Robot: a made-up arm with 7 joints.
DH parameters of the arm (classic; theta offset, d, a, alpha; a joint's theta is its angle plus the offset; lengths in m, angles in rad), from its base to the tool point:
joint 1: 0 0.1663 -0.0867 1.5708
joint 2: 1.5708 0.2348 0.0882 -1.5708
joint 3: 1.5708 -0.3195 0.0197 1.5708
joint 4: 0 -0.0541 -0.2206 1.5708
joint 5: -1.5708 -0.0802 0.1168 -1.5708
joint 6: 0.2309 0 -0.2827 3.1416
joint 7: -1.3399 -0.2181 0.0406 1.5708
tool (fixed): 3.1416 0.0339 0 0
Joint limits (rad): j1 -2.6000..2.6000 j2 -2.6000..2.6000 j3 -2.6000..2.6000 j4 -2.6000..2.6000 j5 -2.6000..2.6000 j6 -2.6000..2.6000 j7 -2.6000..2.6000
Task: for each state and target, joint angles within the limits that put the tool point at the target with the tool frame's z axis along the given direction. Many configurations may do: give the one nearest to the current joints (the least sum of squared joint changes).
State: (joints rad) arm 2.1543 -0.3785 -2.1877 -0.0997 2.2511 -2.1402 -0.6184
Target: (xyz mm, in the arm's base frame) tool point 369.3 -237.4 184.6 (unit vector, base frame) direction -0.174 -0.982 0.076
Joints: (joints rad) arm 1.4101 -0.0606 -2.1268 -0.1886 1.6834 -1.8860 -0.4996
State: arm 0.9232 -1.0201 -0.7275 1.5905 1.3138 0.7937 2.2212
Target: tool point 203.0 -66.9 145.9 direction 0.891 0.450 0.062
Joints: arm 0.5424 -0.7291 -0.6197 2.2596 0.8888 1.6953 1.8705
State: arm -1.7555 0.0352 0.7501 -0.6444 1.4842 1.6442 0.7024
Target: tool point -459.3 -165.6 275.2 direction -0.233 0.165 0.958
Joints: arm -2.1273 -0.1239 0.7235 -0.9369 0.8606 1.6433 1.0021
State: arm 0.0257 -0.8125 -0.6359 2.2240 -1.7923 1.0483 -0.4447
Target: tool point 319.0 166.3 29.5 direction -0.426 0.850 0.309
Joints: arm -0.0794 -0.1584 -0.2602 2.1951 -1.7456 1.1264 -0.5053
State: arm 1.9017 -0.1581 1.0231 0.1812 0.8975 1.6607 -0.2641
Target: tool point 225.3 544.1 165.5 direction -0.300 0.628 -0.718
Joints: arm 1.4789 -0.4156 0.8297 0.2194 1.5208 1.1803 -0.7505
